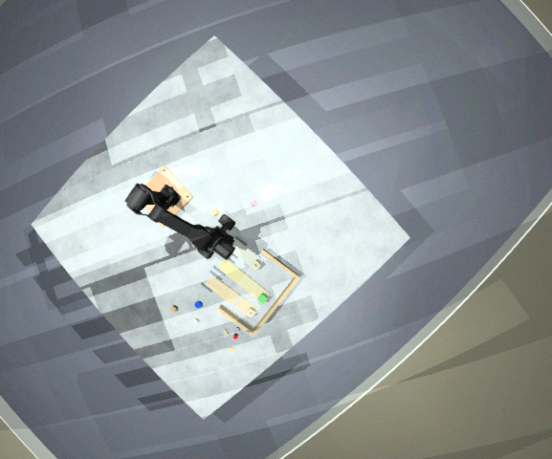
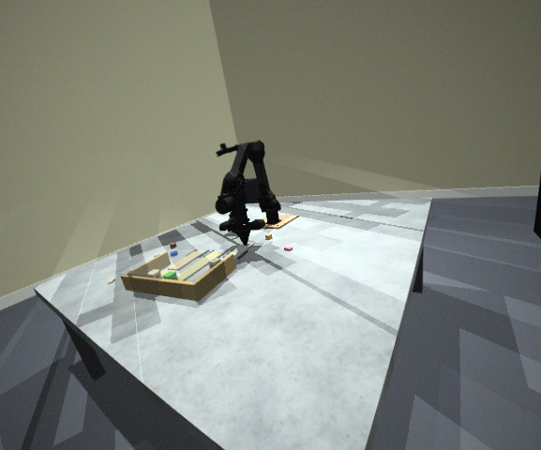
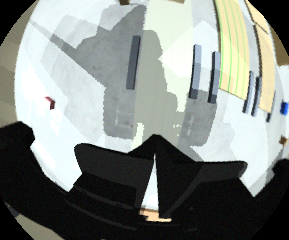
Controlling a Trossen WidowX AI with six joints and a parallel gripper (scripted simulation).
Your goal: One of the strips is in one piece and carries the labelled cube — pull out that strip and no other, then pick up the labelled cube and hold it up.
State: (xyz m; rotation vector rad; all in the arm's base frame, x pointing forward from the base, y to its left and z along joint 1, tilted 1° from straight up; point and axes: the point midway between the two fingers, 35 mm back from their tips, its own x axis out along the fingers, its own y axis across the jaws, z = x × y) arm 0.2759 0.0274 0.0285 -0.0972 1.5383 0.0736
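My gripper tip is now 90 mm short of the pale strip and 10 mm to the right of it. Round my gripper tip: blue disc: 300 mm to the right, 130 mm ahead; then red piece: 350 mm ahead, 280 mm to the right, 10 mm above; then pink block: 200 mm to the left, 10 mm ahead.
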